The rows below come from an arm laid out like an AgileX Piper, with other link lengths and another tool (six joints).
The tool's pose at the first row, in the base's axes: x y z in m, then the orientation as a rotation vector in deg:
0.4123, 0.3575, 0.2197, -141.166, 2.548, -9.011
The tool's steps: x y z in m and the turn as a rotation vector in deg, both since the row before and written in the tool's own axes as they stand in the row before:
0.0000, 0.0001, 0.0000, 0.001, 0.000, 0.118
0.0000, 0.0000, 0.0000, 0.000, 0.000, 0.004
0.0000, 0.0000, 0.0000, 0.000, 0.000, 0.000
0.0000, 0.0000, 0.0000, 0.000, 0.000, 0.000
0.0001, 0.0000, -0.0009, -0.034, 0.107, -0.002
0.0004, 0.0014, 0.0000, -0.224, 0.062, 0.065
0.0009, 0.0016, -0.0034, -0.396, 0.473, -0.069
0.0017, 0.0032, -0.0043, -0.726, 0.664, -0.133
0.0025, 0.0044, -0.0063, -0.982, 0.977, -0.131
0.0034, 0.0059, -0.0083, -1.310, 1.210, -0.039
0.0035, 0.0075, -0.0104, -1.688, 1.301, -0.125
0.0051, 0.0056, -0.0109, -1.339, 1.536, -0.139
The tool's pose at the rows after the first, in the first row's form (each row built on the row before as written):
0.4123, 0.3574, 0.2196, -141.158, 2.693, -8.960
0.4123, 0.3574, 0.2196, -141.158, 2.698, -8.958
0.4123, 0.3574, 0.2196, -141.158, 2.698, -8.958
0.4123, 0.3574, 0.2196, -141.158, 2.698, -8.958
0.4123, 0.3568, 0.2203, -141.185, 2.745, -9.091
0.4127, 0.3557, 0.2195, -141.400, 2.872, -9.142
0.4132, 0.3523, 0.2212, -141.766, 3.026, -9.761
0.4143, 0.3470, 0.2228, -142.448, 3.215, -10.652
0.4159, 0.3395, 0.2254, -143.353, 3.567, -11.942
0.4179, 0.3296, 0.2290, -144.545, 4.173, -13.504
0.4194, 0.3172, 0.2336, -146.095, 4.764, -15.241
0.4221, 0.3061, 0.2403, -147.253, 5.380, -17.296

